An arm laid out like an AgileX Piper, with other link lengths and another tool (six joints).
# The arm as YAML. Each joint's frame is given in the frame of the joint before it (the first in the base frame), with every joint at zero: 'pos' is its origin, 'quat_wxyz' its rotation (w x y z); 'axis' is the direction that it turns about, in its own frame. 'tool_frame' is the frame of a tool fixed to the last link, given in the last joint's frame.
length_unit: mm
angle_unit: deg
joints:
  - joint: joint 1
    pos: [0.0, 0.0, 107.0]
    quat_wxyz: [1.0, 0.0, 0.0, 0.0]
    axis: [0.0, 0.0, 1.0]
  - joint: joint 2
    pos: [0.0, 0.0, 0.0]
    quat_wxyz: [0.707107, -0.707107, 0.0, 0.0]
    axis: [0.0, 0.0, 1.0]
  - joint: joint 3
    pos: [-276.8, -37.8, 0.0]
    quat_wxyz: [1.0, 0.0, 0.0, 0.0]
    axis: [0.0, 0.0, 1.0]
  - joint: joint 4
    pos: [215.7, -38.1, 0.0]
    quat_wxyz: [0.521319, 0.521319, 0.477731, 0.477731]
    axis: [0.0, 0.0, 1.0]
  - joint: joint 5
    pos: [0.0, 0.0, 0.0]
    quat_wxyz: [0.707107, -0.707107, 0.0, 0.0]
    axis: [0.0, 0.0, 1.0]
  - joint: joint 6
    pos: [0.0, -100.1, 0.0]
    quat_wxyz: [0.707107, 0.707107, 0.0, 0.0]
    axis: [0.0, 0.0, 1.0]
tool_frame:
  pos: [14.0, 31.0, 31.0]
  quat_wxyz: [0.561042, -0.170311, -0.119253, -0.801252]
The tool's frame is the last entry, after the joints.
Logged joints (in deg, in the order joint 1, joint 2, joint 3, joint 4, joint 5, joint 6), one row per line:
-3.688, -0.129, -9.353, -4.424, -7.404, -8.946
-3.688, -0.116, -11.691, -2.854, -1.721, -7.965
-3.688, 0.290, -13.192, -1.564, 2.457, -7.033
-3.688, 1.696, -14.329, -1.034, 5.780, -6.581
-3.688, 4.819, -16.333, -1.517, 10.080, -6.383
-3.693, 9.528, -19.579, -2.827, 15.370, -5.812
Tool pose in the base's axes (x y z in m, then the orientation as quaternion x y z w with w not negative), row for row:
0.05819, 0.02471, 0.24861, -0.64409, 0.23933, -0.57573, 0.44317
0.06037, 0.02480, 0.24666, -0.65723, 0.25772, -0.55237, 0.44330
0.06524, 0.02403, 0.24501, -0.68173, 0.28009, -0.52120, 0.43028
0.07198, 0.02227, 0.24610, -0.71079, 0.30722, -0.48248, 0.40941
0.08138, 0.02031, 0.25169, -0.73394, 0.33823, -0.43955, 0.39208
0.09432, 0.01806, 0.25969, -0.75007, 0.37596, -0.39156, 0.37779
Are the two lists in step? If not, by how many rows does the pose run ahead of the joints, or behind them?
The pose runs 2 rows ahead of the joints: the pose in row i belongs to the joints in row i + 2.
